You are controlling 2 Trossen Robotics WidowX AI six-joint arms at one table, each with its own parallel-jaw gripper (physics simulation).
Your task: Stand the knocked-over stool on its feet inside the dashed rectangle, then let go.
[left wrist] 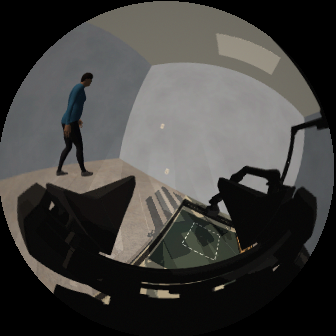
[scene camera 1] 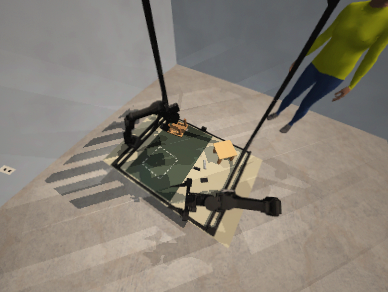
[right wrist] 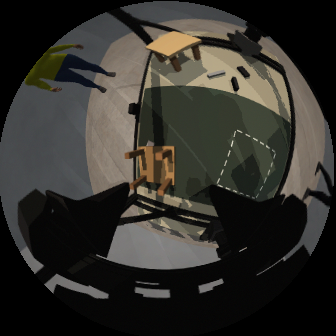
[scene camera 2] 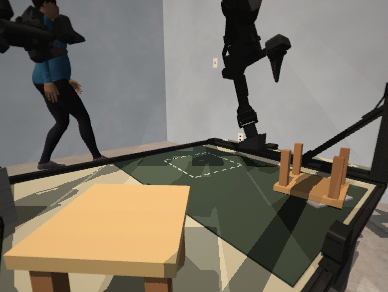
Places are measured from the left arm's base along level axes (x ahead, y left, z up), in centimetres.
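Pixels of known places: left gripper, fingertip midpoint: [left wrist: 178,180] [scene camera 1: 169,196] [scene camera 2: 75,45]; right gripper, fingertip midpoint: [scene camera 1: 172,122] [right wrist: 170,187] [scene camera 2: 261,89]; right arm's base, link origin: [left wrist: 213,207] [scene camera 1: 132,140] [right wrist: 219,234] [scene camera 2: 252,137].
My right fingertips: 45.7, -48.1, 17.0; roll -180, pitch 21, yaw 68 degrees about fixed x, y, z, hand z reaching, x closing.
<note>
Ahead of a thing's pixels: the offset from my right fingertips to its top centre, as dx, dy, dz. "spot": to the spot under its first point.
The knocked-over wooden stool {+0.9, -15.3, -15.4} [scene camera 1: 177,128] [scene camera 2: 307,189] [right wrist: 156,165] lies upside down, its seat board low and its four legs pointing up, near the green mat's edge. The white dashed rectangle {spot: -3.6, +20.1, -27.3} [scene camera 1: 177,161] [scene camera 2: 194,177] [left wrist: 194,223] [right wrist: 237,130] is marked on the mat, apart from the stool. My right gripper [scene camera 1: 174,114] [right wrist: 170,187] is open and empty, raised above the table; the stool shows beyond its fingers in the right wrist view. My left gripper [scene camera 1: 186,200] [left wrist: 178,180] is open and empty, high and far from the stool.
A second, pale-topped stool {-43.7, +10.2, -15.6} [scene camera 1: 225,150] [scene camera 2: 100,220] [right wrist: 173,43] stands upright on the beige part. A grey bar {-28.5, +20.5, -26.3} [scene camera 1: 204,164] [right wrist: 216,74] and two black blocks {-22.0, +25.3, -24.6} [right wrist: 235,84] {-28.8, +34.3, -26.4} [right wrist: 243,71] lie near it. Black frame rails and tall posts border the table.
</note>
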